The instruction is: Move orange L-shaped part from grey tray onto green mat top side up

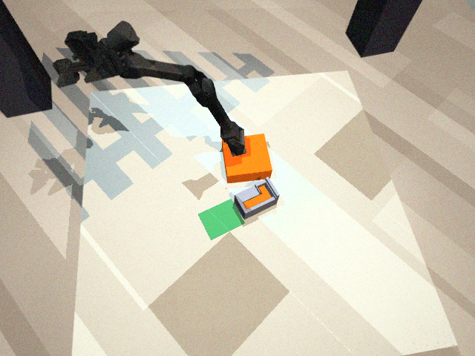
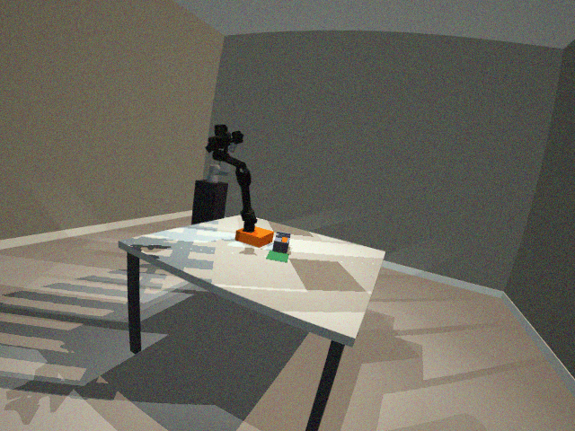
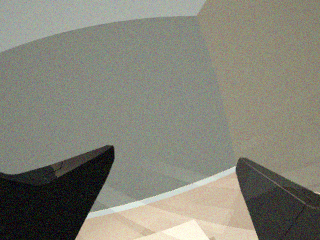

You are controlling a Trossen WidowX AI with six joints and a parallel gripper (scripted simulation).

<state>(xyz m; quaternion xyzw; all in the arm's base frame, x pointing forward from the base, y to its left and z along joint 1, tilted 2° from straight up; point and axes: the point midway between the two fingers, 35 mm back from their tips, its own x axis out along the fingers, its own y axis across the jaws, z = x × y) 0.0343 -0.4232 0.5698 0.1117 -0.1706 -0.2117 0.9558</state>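
Right now the orange L-shaped part is 58 cm below my gripper tip, 48 cm to the left of it and 17 cm ahead of it. From my gripper tip the other things lie so: green mat (64 cm below, 32 cm to the left, 20 cm ahead).
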